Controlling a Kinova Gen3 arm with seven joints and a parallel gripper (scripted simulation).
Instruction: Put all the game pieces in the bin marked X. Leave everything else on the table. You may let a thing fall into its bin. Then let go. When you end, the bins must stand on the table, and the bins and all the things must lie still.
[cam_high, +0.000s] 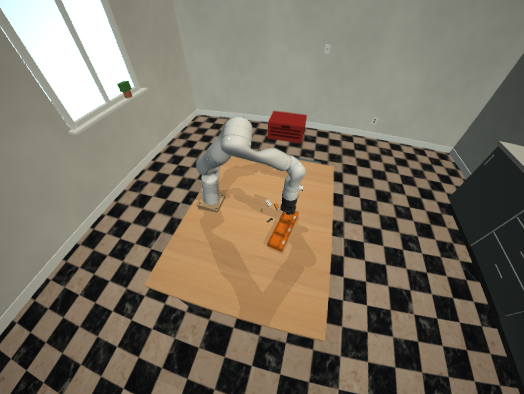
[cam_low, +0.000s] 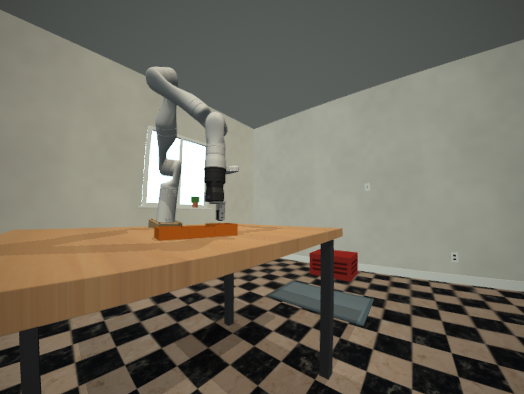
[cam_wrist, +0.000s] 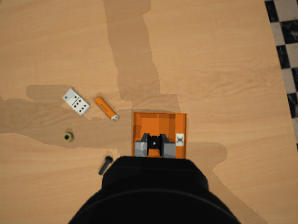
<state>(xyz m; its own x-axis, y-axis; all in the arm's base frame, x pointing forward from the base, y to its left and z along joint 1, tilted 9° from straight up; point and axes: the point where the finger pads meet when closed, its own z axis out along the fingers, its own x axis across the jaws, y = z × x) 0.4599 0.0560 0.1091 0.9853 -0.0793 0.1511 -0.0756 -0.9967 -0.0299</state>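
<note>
Now: the white domino 140 mm behind my hand, 70 mm to the left of it and 60 mm below it. Also, from my hand: orange battery 90 mm behind, 60 mm below, 50 mm to the left; then orange bin row 80 mm to the right, 50 mm below; then black die 10 mm below.
</note>
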